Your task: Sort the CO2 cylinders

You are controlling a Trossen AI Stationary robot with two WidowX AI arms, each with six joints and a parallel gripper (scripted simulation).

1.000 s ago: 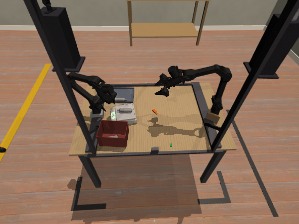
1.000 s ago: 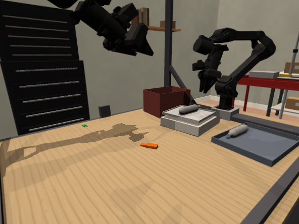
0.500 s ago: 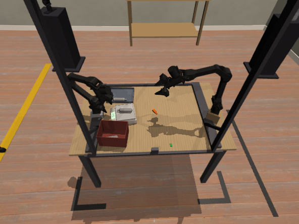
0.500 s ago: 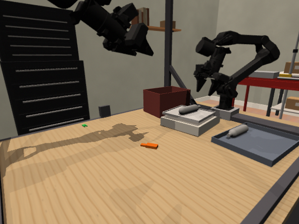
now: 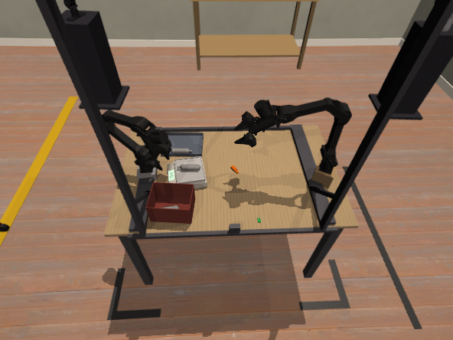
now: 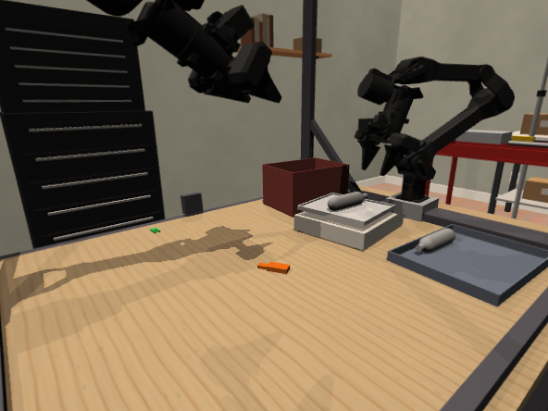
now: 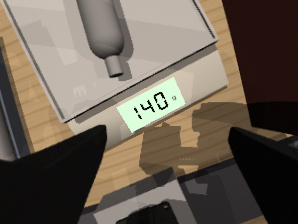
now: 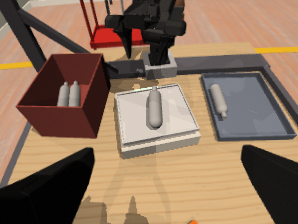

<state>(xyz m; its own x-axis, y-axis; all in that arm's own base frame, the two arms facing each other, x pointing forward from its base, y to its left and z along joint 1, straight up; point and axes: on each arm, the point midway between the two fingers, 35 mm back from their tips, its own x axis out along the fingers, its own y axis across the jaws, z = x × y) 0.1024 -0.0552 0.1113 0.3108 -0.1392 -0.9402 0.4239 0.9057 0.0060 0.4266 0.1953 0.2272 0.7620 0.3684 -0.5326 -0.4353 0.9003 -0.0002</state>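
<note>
Right now my left hand is 20 cm past the red scrap bin, 7 cm to the left of it and 12 cm above it. The rest, counted from my left hand: grey tray (27 cm ahead, 6 cm to the right, 15 cm below); then small orange piece (8 cm ahead, 38 cm to the right, 15 cm below); then small green piece (24 cm behind, 50 cm to the right, 15 cm below).
</note>
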